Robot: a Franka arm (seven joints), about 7 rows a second.
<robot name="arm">
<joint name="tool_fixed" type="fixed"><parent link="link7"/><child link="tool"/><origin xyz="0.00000 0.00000 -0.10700" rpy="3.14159 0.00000 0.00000"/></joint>
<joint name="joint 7" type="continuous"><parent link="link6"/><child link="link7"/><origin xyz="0.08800 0.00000 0.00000"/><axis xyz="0 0 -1"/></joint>
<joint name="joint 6" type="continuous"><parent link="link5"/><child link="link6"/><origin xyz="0.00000 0.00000 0.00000"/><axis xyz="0 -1 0"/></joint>
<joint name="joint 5" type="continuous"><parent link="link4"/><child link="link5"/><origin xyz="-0.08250 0.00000 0.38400"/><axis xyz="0 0 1"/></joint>
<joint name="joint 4" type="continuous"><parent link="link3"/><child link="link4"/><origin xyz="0.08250 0.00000 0.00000"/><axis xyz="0 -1 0"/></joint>
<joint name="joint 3" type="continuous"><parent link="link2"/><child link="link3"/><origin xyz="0.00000 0.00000 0.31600"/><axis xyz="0 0 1"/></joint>
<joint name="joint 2" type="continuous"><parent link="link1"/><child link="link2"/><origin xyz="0.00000 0.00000 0.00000"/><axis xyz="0 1 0"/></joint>
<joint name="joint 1" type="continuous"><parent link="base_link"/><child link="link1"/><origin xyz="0.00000 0.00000 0.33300"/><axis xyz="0 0 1"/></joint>
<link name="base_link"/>
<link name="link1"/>
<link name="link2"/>
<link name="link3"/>
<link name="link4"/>
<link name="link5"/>
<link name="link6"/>
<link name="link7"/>
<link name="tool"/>
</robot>
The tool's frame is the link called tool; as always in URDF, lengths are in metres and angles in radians. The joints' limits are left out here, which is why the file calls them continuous.
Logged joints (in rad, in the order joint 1, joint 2, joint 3, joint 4, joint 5, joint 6, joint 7), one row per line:
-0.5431, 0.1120, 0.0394, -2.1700, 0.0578, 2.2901, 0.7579
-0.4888, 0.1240, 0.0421, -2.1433, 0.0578, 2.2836, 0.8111
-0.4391, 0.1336, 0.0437, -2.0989, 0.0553, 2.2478, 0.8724
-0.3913, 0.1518, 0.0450, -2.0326, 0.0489, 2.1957, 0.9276
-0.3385, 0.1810, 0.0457, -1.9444, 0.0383, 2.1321, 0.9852
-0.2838, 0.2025, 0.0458, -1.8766, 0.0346, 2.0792, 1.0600
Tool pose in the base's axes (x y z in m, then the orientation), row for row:
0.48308, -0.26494, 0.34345, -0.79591, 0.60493, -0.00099, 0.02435
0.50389, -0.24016, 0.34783, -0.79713, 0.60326, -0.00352, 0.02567
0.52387, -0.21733, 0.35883, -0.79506, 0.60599, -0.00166, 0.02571
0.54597, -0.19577, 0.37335, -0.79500, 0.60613, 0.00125, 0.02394
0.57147, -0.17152, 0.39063, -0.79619, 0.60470, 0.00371, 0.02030
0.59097, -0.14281, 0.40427, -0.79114, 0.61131, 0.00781, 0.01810
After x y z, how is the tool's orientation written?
As a quaternion, x y z w.
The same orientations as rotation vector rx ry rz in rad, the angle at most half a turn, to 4 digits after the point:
-2.4624, 1.8715, -0.0031
-2.4641, 1.8648, -0.0109
-2.4577, 1.8732, -0.0051
-2.4602, 1.8757, 0.0039
-2.4695, 1.8755, 0.0115
-2.4572, 1.8987, 0.0243

